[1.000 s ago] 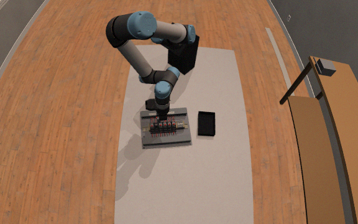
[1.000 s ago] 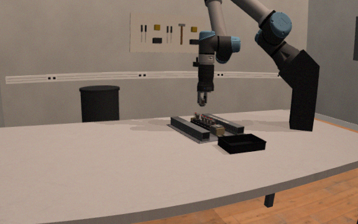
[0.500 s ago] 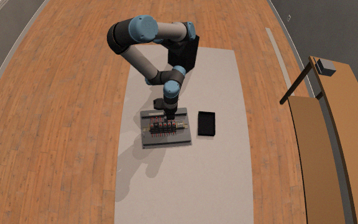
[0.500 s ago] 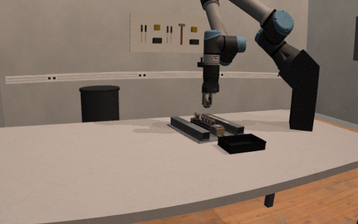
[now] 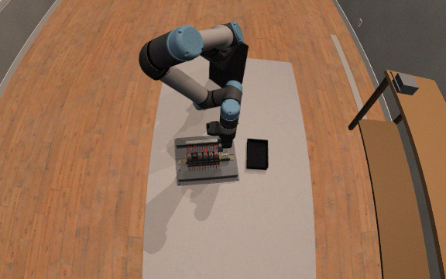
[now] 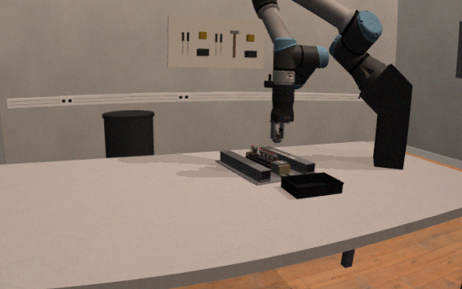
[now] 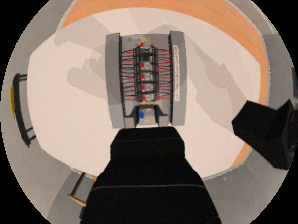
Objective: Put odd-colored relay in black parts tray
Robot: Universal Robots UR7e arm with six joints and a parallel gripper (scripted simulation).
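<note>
My hand is 200 mm to the right of the black parts tray, 130 mm above it and 30 mm short of it. Also, from my hand: red-button relay: 150 mm to the right, 100 mm below, 20 mm behind; grey relay panel: 120 mm below, 70 mm to the right, 10 mm behind.
</note>
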